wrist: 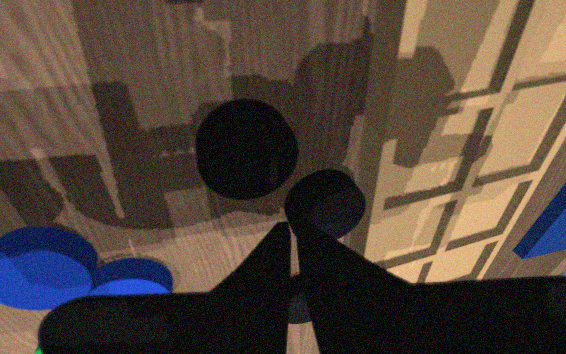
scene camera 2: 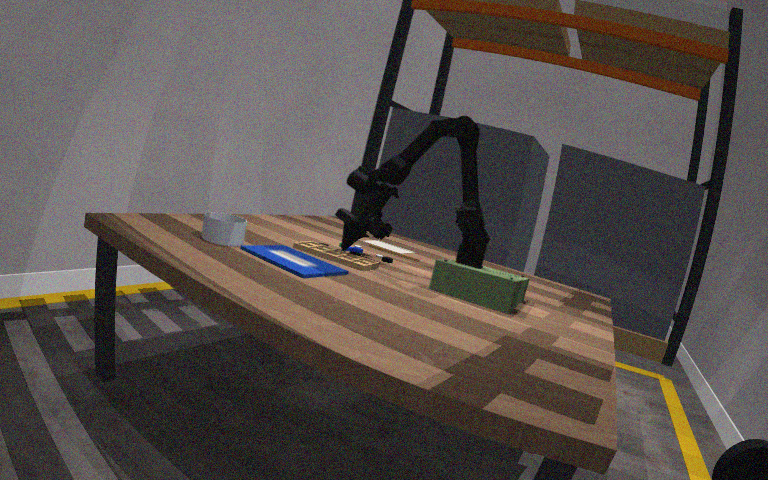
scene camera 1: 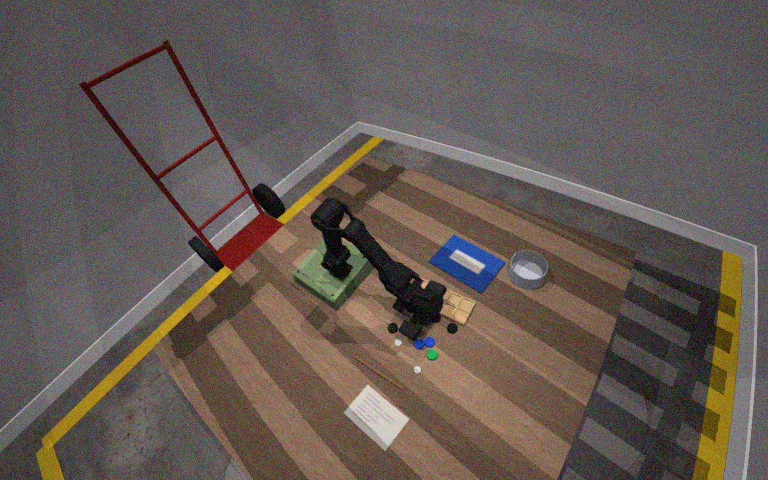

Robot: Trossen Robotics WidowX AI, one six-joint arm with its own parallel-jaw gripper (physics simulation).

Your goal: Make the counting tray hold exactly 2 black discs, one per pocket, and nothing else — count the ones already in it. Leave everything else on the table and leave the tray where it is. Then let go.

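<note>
The pale wooden counting tray [scene camera 1: 469, 313] [wrist: 382, 100] stands beside the arm; its visible pockets in the wrist view hold no disc, and the arm hides part of it in scene camera 1. My gripper [scene camera 2: 344, 247] [wrist: 292, 232] is shut, low near the tray, with no disc between its fingertips. In the wrist view, one black disc [wrist: 246, 149] lies ahead of the tips, and another black disc [wrist: 325, 202] lies just past them, partly covered by a finger. A dark piece [wrist: 298, 307] shows through the finger gap. Black discs [scene camera 1: 393, 327] [scene camera 1: 451, 328] also lie outside the tray in scene camera 1.
Two blue discs [scene camera 1: 419, 343] [scene camera 1: 429, 341], a green disc [scene camera 1: 432, 354] and white discs [scene camera 1: 398, 342] [scene camera 1: 417, 369] lie near the gripper. A thin stick [scene camera 1: 378, 373], a paper [scene camera 1: 376, 417], a blue board [scene camera 1: 441, 257] and a grey bowl [scene camera 1: 527, 268] are around. The green base [scene camera 1: 305, 277] bears the arm.
</note>
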